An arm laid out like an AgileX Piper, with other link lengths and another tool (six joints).
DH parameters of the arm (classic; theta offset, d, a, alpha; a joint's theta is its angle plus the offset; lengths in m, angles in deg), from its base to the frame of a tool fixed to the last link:
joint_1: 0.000 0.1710 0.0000 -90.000
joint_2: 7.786 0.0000 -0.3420 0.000
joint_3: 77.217 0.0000 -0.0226 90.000
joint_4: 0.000 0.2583 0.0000 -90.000
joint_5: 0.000 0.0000 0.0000 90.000
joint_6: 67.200 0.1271 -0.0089 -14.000
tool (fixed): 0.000 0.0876 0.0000 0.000
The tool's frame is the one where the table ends.
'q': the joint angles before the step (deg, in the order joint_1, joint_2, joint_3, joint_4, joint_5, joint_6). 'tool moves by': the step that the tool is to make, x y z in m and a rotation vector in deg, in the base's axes. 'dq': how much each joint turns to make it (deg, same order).
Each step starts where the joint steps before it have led.
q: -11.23 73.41 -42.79 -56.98 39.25 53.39
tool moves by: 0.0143 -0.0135 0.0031 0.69 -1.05 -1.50
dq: -2.43 3.00 -3.12 0.46 -1.44 -0.07
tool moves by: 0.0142 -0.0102 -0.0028 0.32 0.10 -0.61
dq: -1.45 3.20 -2.44 -0.12 -1.06 0.01
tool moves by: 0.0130 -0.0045 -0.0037 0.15 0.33 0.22
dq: -0.38 2.57 -1.83 -0.22 -0.68 0.00
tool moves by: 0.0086 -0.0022 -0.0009 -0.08 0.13 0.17
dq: 0.00 1.52 -1.35 -0.19 -0.12 0.01
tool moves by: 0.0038 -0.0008 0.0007 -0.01 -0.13 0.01
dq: 0.04 0.56 -0.69 0.03 0.01 0.01
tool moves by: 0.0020 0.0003 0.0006 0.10 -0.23 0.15
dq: 0.03 0.16 -0.27 0.12 -0.20 -0.04
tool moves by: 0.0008 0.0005 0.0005 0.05 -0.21 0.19
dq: 0.00 -0.03 -0.02 0.01 -0.25 0.00
